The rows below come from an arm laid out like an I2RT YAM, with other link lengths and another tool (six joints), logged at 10 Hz.
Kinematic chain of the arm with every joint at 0, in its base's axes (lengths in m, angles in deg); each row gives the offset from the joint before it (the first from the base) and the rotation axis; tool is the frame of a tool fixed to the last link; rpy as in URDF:
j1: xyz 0 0 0.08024 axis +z
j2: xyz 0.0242 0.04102 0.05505 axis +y
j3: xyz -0.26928 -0.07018 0 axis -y
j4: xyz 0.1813 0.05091 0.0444 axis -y
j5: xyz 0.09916 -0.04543 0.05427 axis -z
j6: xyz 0.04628 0 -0.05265 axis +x
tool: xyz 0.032 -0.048 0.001 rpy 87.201 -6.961 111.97
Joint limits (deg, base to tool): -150..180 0..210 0..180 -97..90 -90..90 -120..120
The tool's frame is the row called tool.
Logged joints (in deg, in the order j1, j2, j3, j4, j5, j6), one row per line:
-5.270, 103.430, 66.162, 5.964, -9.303, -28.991
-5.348, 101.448, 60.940, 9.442, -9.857, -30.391
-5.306, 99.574, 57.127, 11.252, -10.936, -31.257
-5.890, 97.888, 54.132, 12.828, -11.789, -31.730
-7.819, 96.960, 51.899, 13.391, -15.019, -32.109
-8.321, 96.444, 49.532, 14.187, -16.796, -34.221
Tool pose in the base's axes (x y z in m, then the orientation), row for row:
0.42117, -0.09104, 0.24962, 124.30, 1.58, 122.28
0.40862, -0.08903, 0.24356, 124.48, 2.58, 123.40
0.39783, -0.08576, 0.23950, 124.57, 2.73, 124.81
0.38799, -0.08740, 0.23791, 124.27, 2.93, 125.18
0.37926, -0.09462, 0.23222, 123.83, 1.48, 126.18
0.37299, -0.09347, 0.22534, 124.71, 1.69, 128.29
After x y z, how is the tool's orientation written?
As angles about the fixed x, y, z axes (roll, pitch, yaw), in degrees.
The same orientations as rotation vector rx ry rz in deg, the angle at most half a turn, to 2 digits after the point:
66.16, 122.15, 63.36
64.38, 123.03, 62.87
62.94, 124.18, 63.28
62.29, 124.20, 63.57
62.30, 124.88, 65.59
60.42, 127.18, 65.46

